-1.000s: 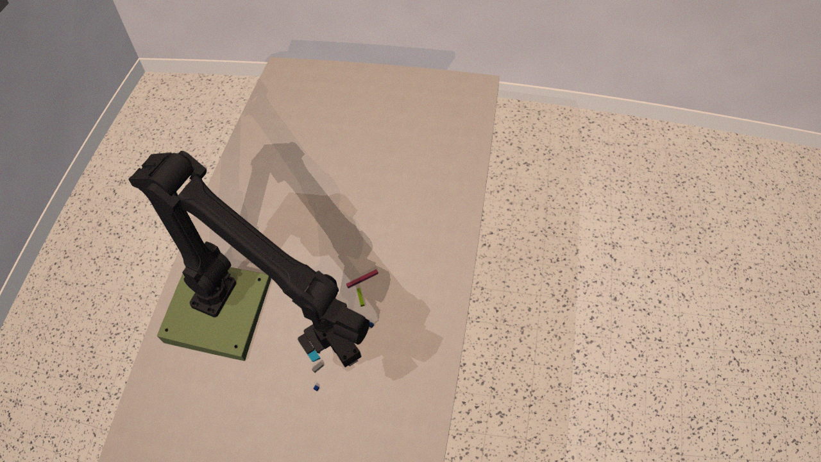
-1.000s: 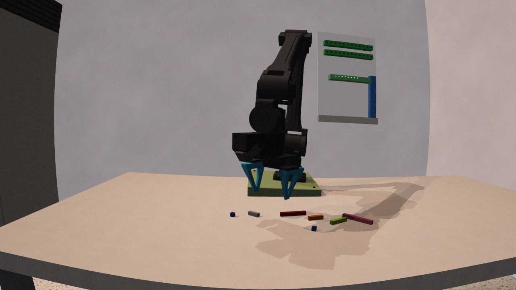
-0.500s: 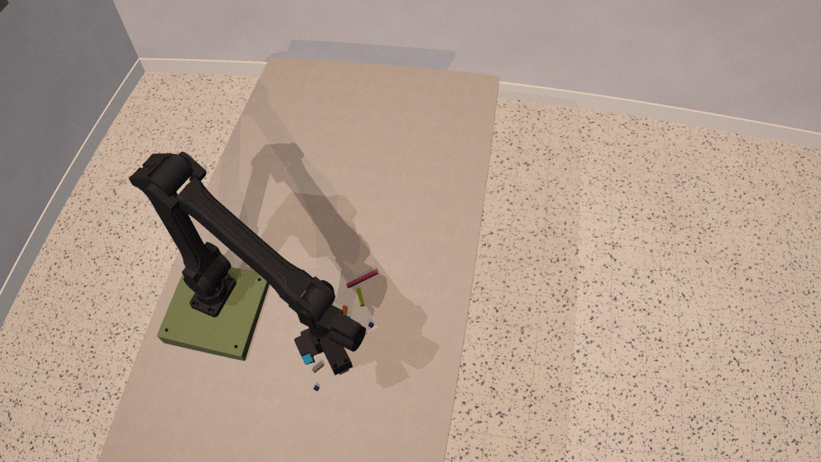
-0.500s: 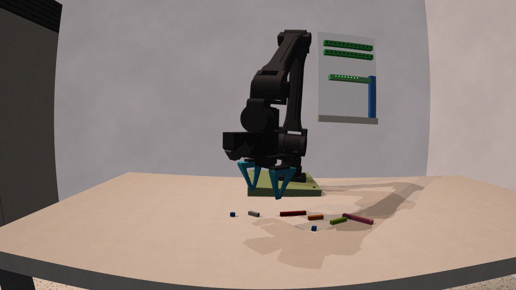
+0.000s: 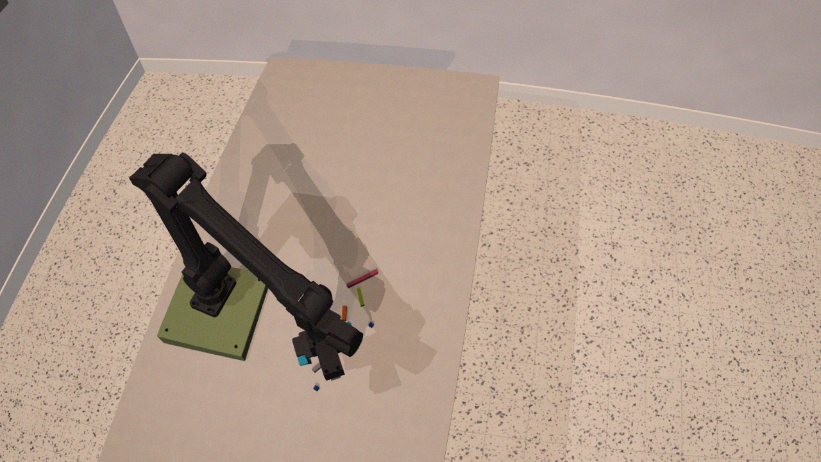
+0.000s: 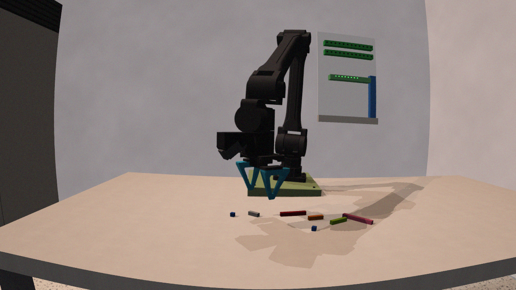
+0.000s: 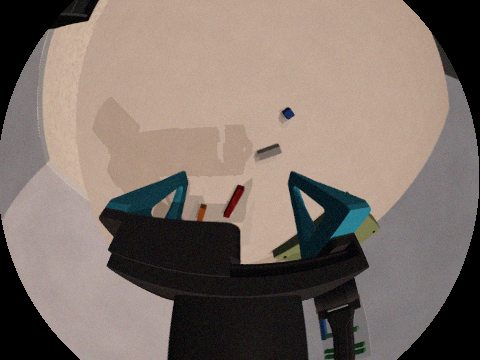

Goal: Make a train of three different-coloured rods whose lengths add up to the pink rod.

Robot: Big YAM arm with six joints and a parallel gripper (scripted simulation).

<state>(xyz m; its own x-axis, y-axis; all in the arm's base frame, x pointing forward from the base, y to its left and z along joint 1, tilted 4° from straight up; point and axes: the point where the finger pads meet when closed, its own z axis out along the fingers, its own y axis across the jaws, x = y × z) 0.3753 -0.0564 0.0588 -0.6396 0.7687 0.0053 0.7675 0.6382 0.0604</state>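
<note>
My gripper is now 40 mm past the grey rod, 20 mm to the left of it and 70 mm above it. From my hand the other things lie so: red rod 60 mm behind, 80 mm to the left, 70 mm below; lime rod 10 mm behind, 200 mm to the left, 70 mm below; orange rod 30 mm behind, 140 mm to the left, 70 mm below.
</note>
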